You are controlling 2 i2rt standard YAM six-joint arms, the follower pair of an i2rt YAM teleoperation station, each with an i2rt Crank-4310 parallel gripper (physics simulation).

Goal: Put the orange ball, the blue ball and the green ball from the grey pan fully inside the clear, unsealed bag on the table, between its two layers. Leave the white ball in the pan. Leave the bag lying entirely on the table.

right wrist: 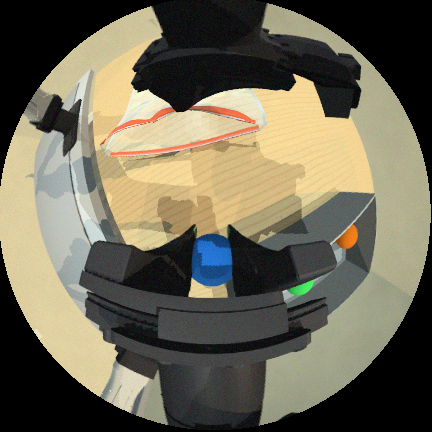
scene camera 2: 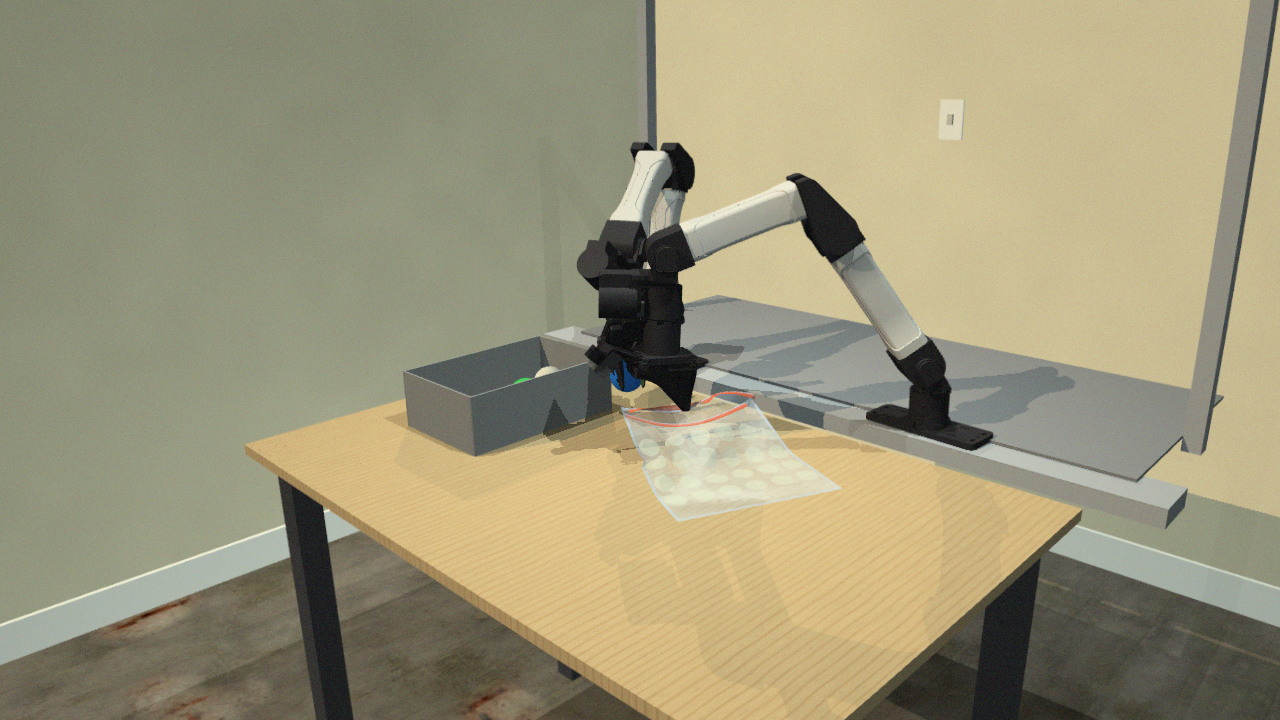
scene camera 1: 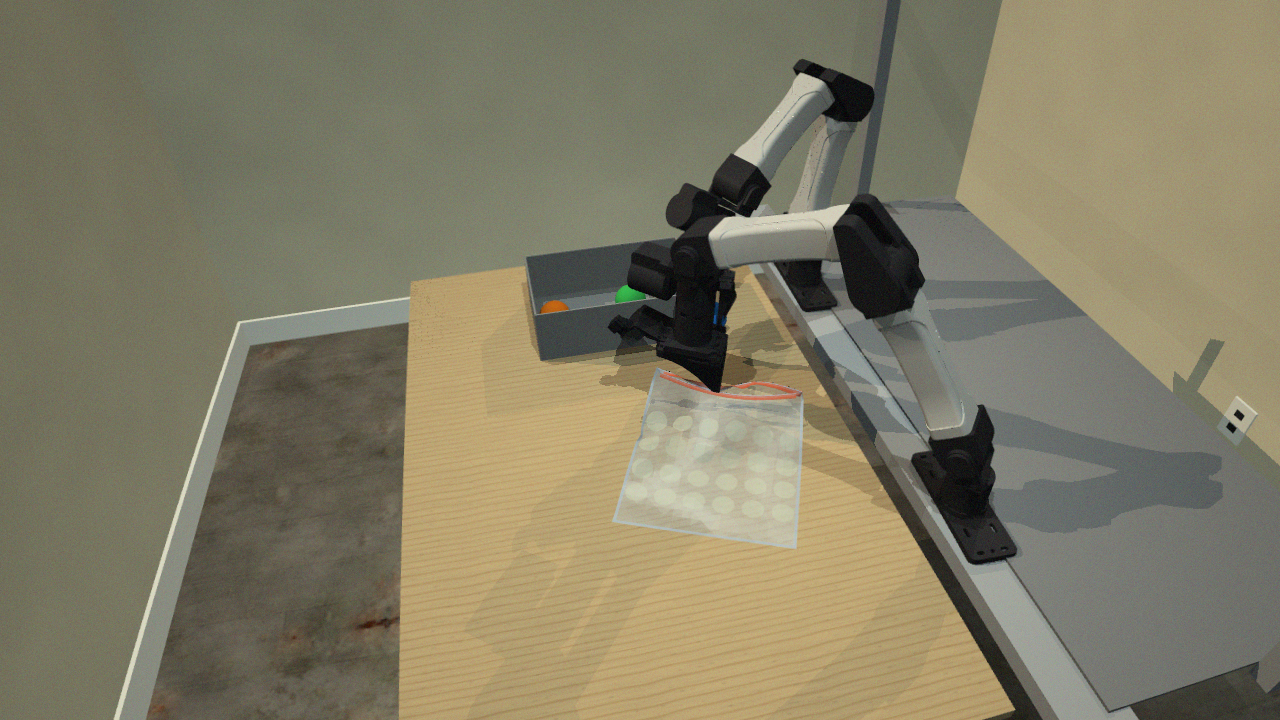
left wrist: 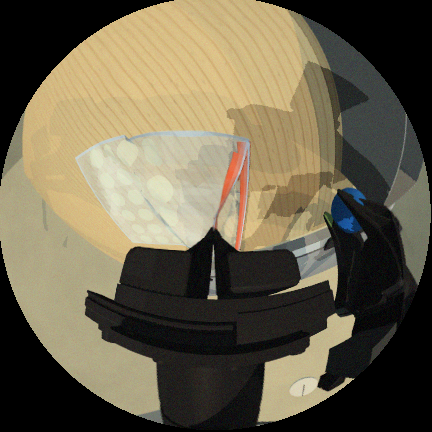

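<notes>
The clear bag (scene camera 1: 707,465) (scene camera 2: 733,465) (left wrist: 160,187) lies on the table, its red-lined mouth towards the pan side and parted. My left gripper (scene camera 1: 717,389) (scene camera 2: 687,409) (left wrist: 213,229) is shut on the upper layer at the mouth, raising it slightly. My right gripper (right wrist: 211,226) is shut on the blue ball (right wrist: 212,260) (scene camera 2: 624,376) (left wrist: 347,212), above the table between pan and bag mouth; the left arm mostly hides it in scene camera 1. The orange ball (scene camera 1: 554,308) (right wrist: 346,237), green ball (scene camera 1: 629,292) (right wrist: 300,287) and white ball (scene camera 2: 546,371) are in the grey pan (scene camera 1: 581,335) (scene camera 2: 528,416).
The two arms are close together above the table (scene camera 1: 501,537) (scene camera 2: 537,555), the left wrist beside the right one. The pan's high walls stand just beyond the bag mouth. The grey mounting rail (scene camera 1: 1029,617) (scene camera 2: 1074,483) runs along the table edge by the arm bases.
</notes>
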